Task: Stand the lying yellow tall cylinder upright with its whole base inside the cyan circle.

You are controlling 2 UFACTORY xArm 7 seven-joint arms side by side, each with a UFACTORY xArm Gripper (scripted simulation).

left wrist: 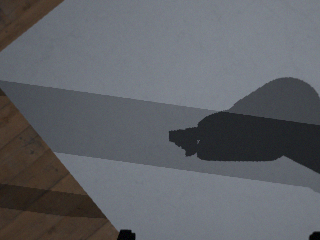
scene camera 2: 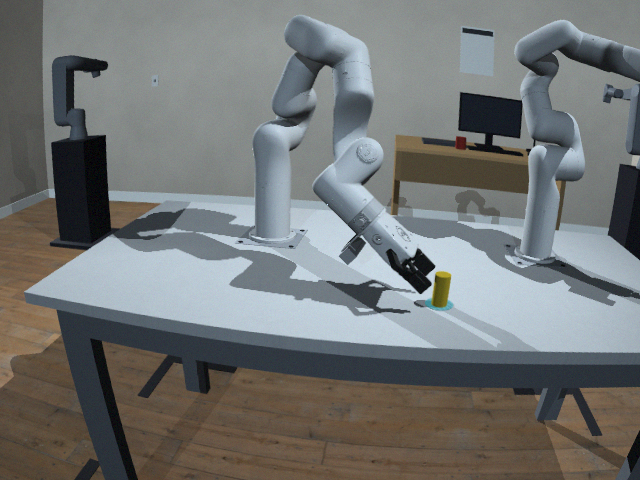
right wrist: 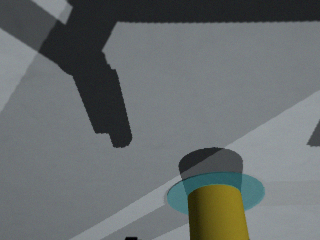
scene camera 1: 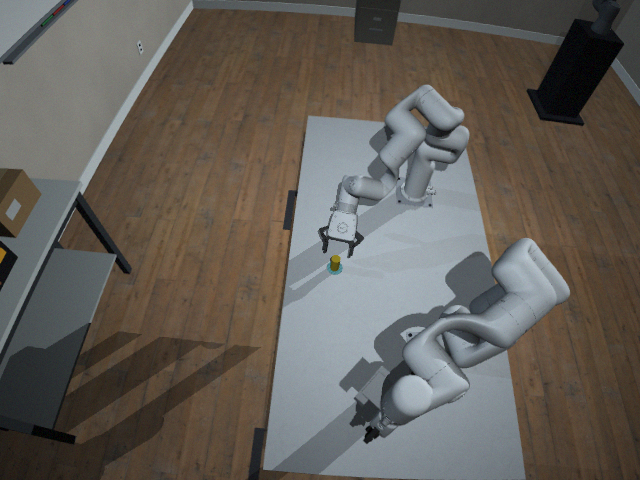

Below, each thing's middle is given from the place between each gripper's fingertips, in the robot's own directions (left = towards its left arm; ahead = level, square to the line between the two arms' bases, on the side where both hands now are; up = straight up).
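Cyan circle [right wrist: 252,190]: from my right hand [scene camera 2: 428,280], 10 mm ahead, 40 mm to the left, 60 mm below.
My left hand: 11 cm short of the cyan circle, 58 cm to the left of it, 30 cm above it.
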